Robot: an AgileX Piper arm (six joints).
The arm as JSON. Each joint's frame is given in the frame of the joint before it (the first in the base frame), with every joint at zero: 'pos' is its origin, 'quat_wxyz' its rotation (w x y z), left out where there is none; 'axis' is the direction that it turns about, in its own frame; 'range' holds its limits. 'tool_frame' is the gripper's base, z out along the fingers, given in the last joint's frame.
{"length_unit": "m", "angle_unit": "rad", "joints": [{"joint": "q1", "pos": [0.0, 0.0, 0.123], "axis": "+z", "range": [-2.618, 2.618]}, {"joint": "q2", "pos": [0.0, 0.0, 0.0], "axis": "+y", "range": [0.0, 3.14]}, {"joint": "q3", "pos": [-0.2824, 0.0, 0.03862], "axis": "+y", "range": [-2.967, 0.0]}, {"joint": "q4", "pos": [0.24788, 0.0, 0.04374], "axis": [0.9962, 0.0, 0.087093], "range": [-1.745, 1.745]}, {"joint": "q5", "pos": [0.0, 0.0, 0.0], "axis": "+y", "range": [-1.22, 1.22]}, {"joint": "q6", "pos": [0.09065, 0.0, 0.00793], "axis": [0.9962, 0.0, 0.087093], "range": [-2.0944, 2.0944]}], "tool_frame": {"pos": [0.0, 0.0, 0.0], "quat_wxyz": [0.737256, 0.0, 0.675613, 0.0]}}
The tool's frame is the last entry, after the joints.
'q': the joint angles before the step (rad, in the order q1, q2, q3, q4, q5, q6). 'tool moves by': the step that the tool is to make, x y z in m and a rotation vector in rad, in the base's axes. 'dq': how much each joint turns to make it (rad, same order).
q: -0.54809, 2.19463, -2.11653, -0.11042, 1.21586, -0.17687
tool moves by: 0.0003, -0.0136, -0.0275, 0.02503, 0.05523, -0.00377
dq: -0.02330, 0.05816, -0.00233, -0.00119, 0.00209, -0.02102
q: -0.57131, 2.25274, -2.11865, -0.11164, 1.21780, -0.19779
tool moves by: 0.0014, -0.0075, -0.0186, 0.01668, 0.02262, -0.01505
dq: -0.01137, 0.04002, -0.00278, 0.00017, -0.00873, 0.00487
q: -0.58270, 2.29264, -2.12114, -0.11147, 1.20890, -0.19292
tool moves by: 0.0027, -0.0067, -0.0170, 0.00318, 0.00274, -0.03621
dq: -0.00700, 0.03720, -0.00247, -0.00864, -0.02714, 0.03472
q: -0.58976, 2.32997, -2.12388, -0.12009, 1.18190, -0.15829
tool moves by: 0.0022, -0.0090, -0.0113, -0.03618, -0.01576, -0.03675
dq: -0.00726, 0.02667, -0.00122, -0.03470, -0.05381, 0.04347
